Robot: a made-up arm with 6 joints.
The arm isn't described. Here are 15 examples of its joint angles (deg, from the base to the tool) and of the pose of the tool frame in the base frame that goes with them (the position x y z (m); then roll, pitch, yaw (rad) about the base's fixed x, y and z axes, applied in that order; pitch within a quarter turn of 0, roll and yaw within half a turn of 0).
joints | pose
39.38 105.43 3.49 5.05 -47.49 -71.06 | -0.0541 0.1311 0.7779 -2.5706 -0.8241 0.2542
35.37 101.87 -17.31 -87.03 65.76 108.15 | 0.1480 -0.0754 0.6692 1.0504 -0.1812 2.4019
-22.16 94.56 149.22 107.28 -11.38 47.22 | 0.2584 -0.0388 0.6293 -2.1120 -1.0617 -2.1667
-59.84 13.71 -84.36 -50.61 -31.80 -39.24 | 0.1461 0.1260 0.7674 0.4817 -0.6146 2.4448
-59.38 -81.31 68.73 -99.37 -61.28 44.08 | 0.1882 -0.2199 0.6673 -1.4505 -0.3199 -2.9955
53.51 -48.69 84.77 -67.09 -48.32 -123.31 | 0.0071 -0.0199 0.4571 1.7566 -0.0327 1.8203
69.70 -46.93 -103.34 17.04 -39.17 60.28 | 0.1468 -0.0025 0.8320 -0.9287 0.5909 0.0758
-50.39 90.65 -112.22 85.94 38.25 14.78 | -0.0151 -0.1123 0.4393 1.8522 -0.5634 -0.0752
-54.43 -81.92 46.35 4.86 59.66 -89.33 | -0.0689 0.1055 0.4872 -2.9982 0.8671 0.1598
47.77 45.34 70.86 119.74 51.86 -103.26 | 0.0604 0.1330 0.4923 2.4755 -0.9153 1.1971
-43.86 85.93 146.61 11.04 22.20 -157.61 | 0.0034 0.0610 0.4764 2.3272 -0.1910 1.1148
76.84 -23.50 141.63 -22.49 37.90 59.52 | 0.1366 -0.1223 0.7167 -2.4358 0.2295 2.9916
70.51 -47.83 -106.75 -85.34 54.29 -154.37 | -0.0391 -0.2423 0.6098 0.4214 -0.6910 -0.7008
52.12 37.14 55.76 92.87 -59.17 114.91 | -0.0692 -0.2387 0.6156 2.0650 0.7402 0.6984
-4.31 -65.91 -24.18 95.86 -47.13 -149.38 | 0.0112 -0.2269 0.8247 -1.8727 0.4227 2.7104
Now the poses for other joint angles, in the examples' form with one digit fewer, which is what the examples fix.
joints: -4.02 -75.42 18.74 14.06 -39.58 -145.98
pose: 0.097 0.003 0.778 -0.656 0.558 2.106
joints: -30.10 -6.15 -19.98 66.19 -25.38 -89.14
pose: -0.140 -0.027 0.631 3.117 0.569 0.754
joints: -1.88 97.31 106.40 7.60 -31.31 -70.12
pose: -0.139 -0.077 0.738 -2.347 -1.005 1.538
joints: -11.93 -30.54 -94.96 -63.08 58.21 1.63
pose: 0.150 -0.210 0.618 1.731 -0.336 0.465
